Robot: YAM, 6 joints.
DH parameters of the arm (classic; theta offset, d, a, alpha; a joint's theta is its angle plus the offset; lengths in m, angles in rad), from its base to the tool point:
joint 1: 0 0.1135 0.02 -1.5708
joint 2: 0 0 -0.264 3.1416
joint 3: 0.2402 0 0.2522 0
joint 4: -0.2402 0 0.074 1.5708
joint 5: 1.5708 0 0 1.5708
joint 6: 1.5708 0.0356 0 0
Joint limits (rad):
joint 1: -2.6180..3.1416
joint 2: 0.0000..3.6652
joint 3: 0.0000..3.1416
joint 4: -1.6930..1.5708
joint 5: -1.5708..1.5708
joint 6: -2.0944..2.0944
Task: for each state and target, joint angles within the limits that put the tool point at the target. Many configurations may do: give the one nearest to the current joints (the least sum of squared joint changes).
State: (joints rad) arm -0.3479 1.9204 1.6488 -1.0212 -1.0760 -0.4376
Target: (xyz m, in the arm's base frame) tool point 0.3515 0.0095 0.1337
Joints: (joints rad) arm -0.0616 2.0918 1.3539 -1.0849 -1.0648 -0.4376
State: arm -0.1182 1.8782 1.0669 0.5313 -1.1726 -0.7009
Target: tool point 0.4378 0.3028 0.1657
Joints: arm 0.5480 2.3992 1.6919 0.5697 -1.0209 -0.7009
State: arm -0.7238 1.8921 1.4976 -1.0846 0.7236 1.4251
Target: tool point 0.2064 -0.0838 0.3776
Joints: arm -0.2849 1.2956 1.4727 -1.3131 0.6811 1.4251
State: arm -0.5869 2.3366 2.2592 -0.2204 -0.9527 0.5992
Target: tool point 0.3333 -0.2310 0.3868
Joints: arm -0.6813 1.8019 1.8142 -0.5421 -1.0283 0.5992
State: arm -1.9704 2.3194 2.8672 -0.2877 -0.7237 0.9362
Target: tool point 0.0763 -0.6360 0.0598
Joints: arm -1.4691 3.1812 2.8600 0.1076 -0.3245 0.9362
